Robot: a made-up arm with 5 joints.
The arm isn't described. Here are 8 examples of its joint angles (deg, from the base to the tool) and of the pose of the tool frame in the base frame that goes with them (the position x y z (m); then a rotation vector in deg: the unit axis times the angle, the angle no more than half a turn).
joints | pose
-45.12 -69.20 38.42 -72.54 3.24 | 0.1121 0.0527 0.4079 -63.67 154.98 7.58
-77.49 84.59 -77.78 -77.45 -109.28 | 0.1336 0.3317 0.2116 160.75 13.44 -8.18
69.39 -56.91 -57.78 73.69 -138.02 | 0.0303 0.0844 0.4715 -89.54 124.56 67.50
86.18 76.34 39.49 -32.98 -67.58 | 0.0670 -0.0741 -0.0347 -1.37 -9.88 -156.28
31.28 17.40 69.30 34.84 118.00 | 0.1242 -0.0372 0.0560 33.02 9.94 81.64
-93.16 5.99 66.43 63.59 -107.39 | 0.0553 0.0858 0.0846 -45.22 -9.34 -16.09
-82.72 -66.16 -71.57 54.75 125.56 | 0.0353 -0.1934 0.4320 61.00 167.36 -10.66
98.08 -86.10 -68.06 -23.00 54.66 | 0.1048 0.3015 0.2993 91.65 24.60 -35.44
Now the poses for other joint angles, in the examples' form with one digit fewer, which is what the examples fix.
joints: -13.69 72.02 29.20 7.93 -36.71
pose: 0.151 0.023 -0.036 -8.6 17.3 -25.6
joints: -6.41 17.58 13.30 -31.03 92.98
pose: 0.362 0.035 0.198 -66.4 -74.0 74.0
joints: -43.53 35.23 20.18 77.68 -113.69
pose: 0.193 0.127 0.076 -45.3 8.0 -69.3
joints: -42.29 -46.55 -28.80 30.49 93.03
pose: 0.094 0.031 0.502 -61.6 -138.5 57.7
